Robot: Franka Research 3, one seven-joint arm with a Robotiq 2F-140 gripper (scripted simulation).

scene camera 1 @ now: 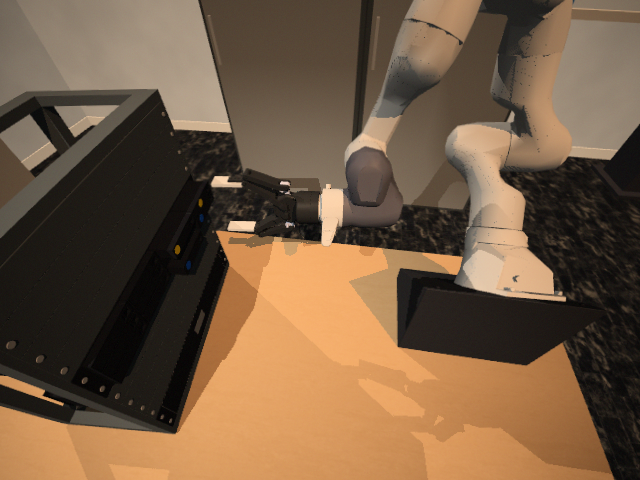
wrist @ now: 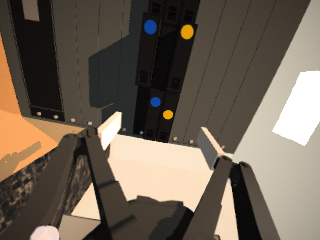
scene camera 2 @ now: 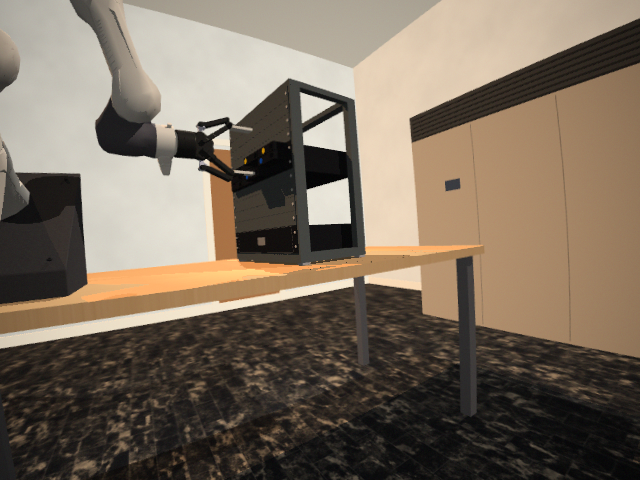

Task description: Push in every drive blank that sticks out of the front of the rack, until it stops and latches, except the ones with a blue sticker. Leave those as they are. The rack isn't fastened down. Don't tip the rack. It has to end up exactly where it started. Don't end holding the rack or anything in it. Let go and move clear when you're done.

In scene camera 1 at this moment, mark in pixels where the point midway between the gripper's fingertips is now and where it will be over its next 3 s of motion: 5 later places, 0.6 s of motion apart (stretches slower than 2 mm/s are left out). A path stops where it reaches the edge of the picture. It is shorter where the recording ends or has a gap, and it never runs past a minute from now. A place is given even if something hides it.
The gripper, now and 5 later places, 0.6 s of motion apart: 222, 205; 213, 205; 210, 218; 206, 235; 188, 233; 188, 234
